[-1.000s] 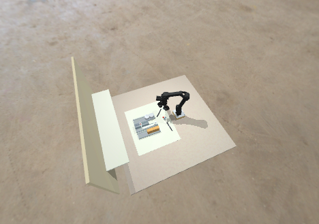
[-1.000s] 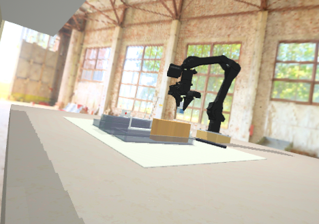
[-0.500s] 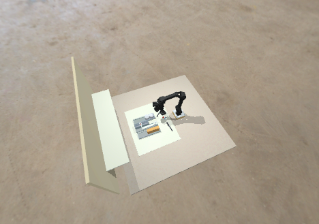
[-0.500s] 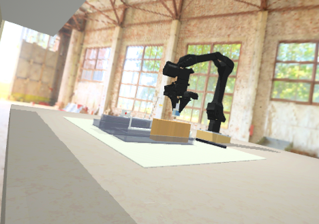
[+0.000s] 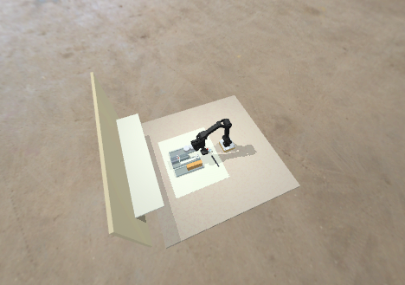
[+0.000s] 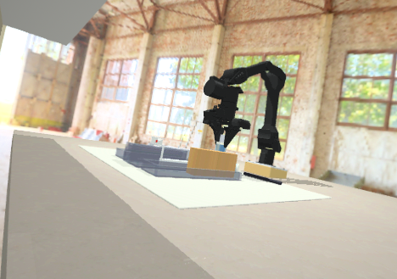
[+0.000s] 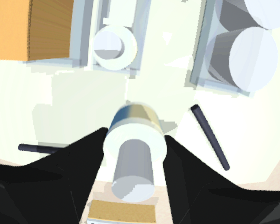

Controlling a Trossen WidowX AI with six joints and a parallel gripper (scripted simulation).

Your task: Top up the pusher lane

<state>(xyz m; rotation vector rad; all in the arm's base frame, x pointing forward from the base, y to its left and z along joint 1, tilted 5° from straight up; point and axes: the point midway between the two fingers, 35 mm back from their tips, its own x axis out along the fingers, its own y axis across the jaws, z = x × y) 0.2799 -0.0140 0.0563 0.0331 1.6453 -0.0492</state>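
My gripper tip is 20 cm short of the grey lane rack, 7 cm above it and 1 cm to the left of it. The rest, counted from my gripper tip: shelf 57 cm ahead, 28 cm above, 1 cm to the right.
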